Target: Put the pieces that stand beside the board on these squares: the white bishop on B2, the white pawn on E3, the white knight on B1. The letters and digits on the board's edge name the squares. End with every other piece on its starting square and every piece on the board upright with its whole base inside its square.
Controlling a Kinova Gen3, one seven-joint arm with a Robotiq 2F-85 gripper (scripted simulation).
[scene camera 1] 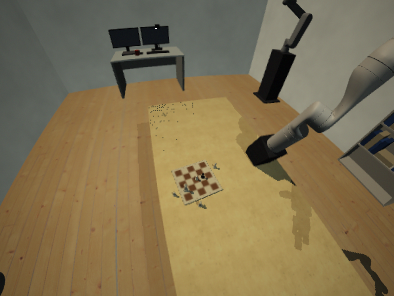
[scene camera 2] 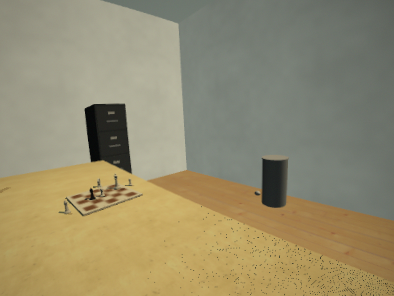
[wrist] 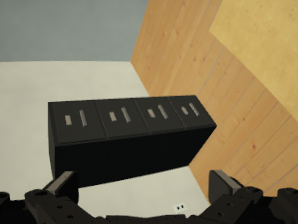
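A chessboard is visible in the pictures, as is the gripper.
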